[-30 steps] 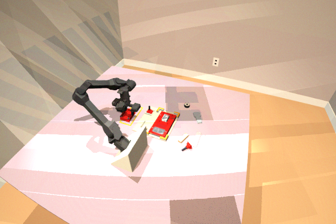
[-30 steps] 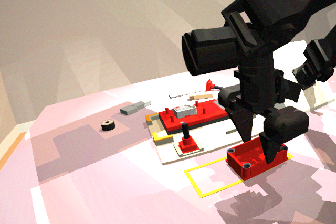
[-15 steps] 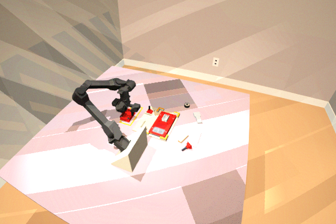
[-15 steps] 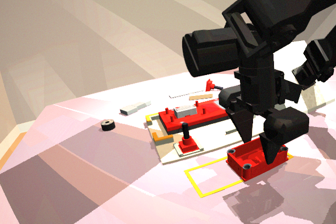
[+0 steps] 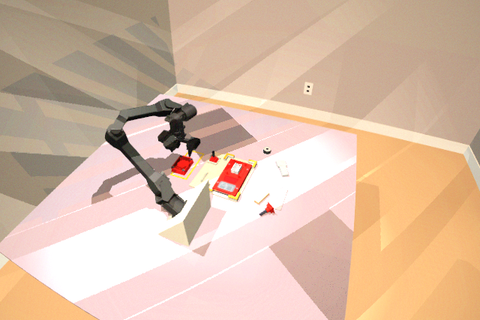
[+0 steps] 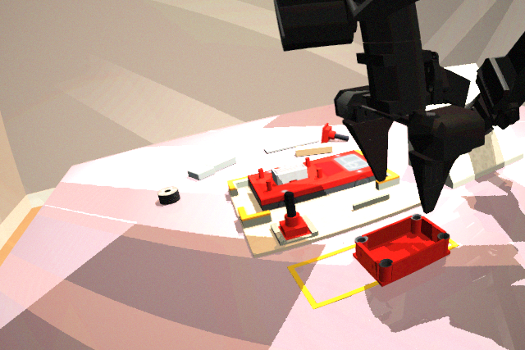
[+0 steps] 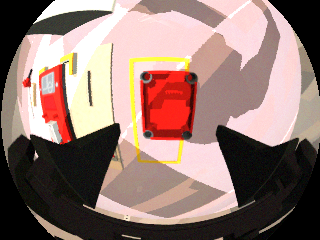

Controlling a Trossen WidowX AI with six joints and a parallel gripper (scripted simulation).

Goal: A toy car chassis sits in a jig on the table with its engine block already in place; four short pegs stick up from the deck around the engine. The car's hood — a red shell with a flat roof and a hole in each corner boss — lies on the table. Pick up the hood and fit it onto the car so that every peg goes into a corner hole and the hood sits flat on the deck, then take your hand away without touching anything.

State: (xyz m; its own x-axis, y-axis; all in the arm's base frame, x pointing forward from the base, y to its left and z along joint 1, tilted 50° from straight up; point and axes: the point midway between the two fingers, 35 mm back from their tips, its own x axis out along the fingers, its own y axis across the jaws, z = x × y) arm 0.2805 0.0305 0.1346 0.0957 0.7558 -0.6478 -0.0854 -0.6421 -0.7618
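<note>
Right now the red hood is 70 mm below my gripper tip. Round my gripper tip: engine block 30 mm ahead, 250 mm to the right, 50 mm below; then black wheel 220 mm ahead, 360 mm to the right, 70 mm below; then wooden strip 80 mm behind, 400 mm to the right, 70 mm below.
</note>
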